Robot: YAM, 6 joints.
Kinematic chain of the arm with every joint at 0, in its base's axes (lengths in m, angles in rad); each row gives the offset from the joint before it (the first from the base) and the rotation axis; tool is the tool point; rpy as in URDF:
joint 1: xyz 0 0 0.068 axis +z
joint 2: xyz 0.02 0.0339 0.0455 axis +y
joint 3: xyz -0.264 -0.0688 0 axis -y
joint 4: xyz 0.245 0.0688 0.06 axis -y
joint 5: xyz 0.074 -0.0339 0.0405 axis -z
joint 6: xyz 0.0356 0 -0.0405 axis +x
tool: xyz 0 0 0 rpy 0 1.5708 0
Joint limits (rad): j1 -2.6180..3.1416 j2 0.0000..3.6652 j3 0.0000..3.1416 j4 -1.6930..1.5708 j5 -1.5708..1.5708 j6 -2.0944..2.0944
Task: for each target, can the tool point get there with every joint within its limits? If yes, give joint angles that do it. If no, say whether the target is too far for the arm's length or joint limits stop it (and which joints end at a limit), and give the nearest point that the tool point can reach.
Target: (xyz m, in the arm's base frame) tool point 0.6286 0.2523 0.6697
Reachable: no: too far | nearest point 0.4619 0.1854 0.5178 | short by 0.235 m
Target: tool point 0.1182 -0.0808 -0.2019
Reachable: yes | joints -0.8262 3.1649 0.9368 0.1641 -1.1271 1.1846
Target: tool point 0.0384 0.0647 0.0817
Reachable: yes | joints 1.2325 1.3891 0.2383 -0.9436 0.4257 -1.4426
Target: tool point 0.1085 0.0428 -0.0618
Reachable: yes | joints 0.0751 2.6578 0.4958 -0.1453 -1.3242 1.4767
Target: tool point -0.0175 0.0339 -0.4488
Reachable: no: joint limits stop it (at a limit: joint 2) | nearest point -0.0411 0.0797 -0.3435 | short by 0.117 m
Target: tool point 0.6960 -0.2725 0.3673
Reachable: no: too far | nearest point 0.5689 -0.2227 0.3197 | short by 0.145 m
